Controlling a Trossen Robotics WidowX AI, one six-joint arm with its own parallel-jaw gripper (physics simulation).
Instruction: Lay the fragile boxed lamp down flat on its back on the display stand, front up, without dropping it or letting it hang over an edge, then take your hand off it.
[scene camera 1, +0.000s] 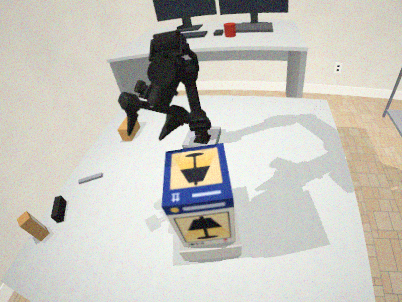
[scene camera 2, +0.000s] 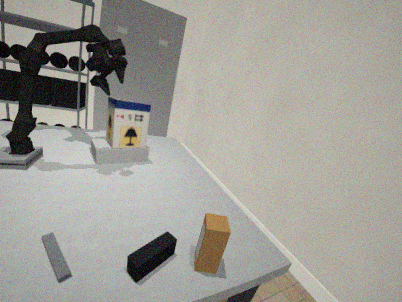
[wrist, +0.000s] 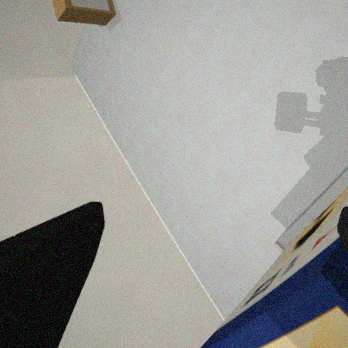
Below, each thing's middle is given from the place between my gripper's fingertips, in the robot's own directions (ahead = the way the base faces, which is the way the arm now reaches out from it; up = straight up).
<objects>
My hand is 20 mm short of the low display stand (scene camera 2: 102, 152), 140 mm to the right of it and 310 mm above it. Round my hand: black block (scene camera 2: 140, 263) 190 mm ahead, 500 mm to the right, 330 mm below.
</objects>
